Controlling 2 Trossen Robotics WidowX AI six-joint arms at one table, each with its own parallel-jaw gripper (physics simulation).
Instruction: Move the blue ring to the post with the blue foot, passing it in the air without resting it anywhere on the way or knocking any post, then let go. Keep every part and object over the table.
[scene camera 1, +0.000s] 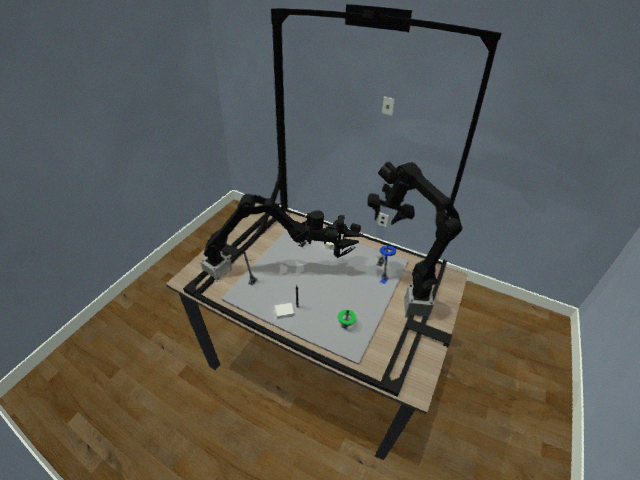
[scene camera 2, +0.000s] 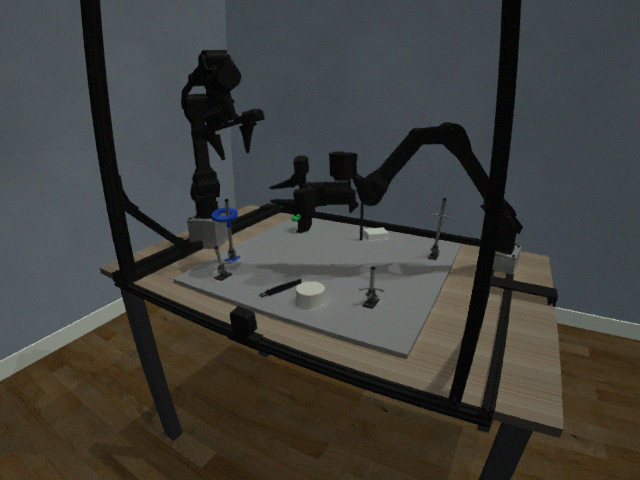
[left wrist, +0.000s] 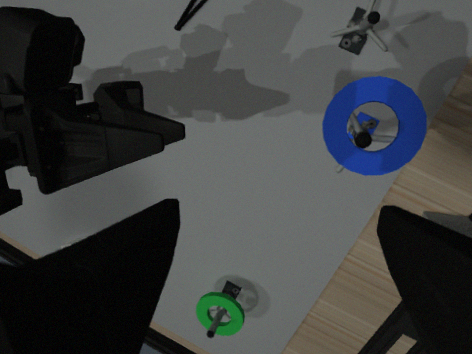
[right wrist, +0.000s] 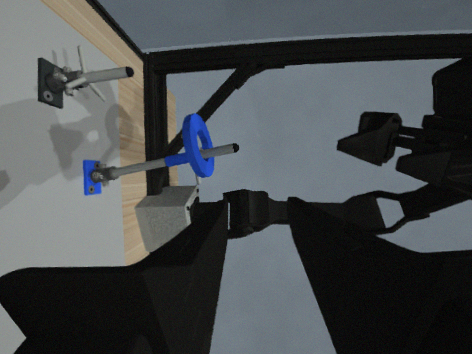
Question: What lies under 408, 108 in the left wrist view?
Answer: A blue ring.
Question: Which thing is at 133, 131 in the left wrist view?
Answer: The right gripper.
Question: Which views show the right gripper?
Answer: Scene camera 1, scene camera 2, the left wrist view and the right wrist view: all of them.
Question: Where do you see the left gripper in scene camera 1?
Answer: At 383, 221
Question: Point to the right gripper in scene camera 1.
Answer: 359, 238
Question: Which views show the left gripper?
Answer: Scene camera 1, scene camera 2, the left wrist view and the right wrist view: all of them.
